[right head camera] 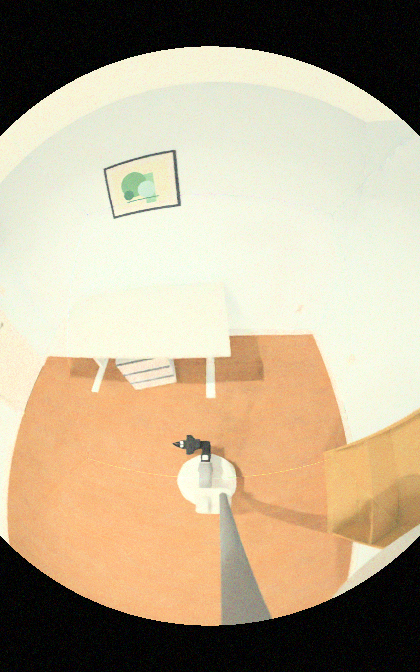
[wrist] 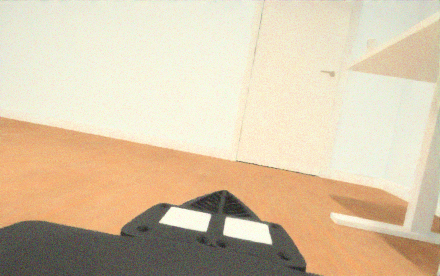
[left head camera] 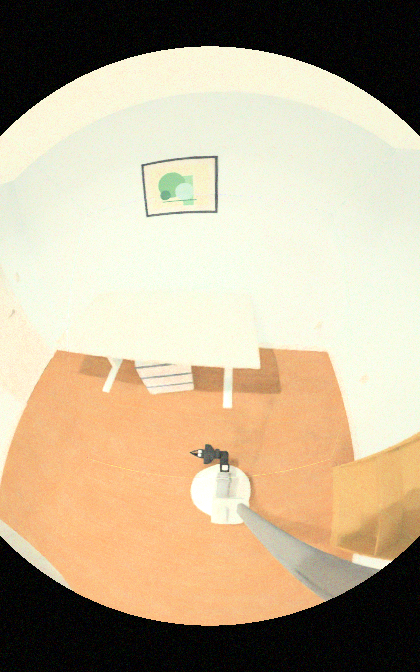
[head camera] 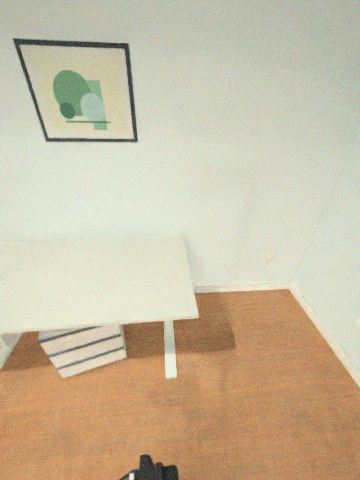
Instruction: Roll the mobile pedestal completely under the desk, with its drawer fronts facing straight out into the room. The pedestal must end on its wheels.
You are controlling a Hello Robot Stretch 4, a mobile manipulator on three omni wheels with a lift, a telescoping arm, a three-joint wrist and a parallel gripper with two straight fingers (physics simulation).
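Observation:
The white pedestal (head camera: 87, 352) (left head camera: 167, 381) (right head camera: 150, 376) stands upright between the legs of the white desk (head camera: 100, 285) (left head camera: 175, 327) (right head camera: 150, 322). Its drawer front with dark horizontal strips shows below the desk's front edge. The front is skewed to that edge, its left corner nearer the room than its right. The desktop hides its top and back; its wheels cannot be made out. My gripper (left head camera: 192, 453) (right head camera: 174, 444) (wrist: 222, 208) is shut and empty, well away from the pedestal in the room and pointing left, alongside the desk.
The desk's right leg (head camera: 170, 350) (left head camera: 228, 387) (right head camera: 210, 377) stands right of the pedestal, the left leg (left head camera: 112, 376) (right head camera: 99, 376) to its left. A wooden cabinet (left head camera: 370, 500) (right head camera: 370, 485) stands right of my base. A door (wrist: 295, 90) is in the left wall.

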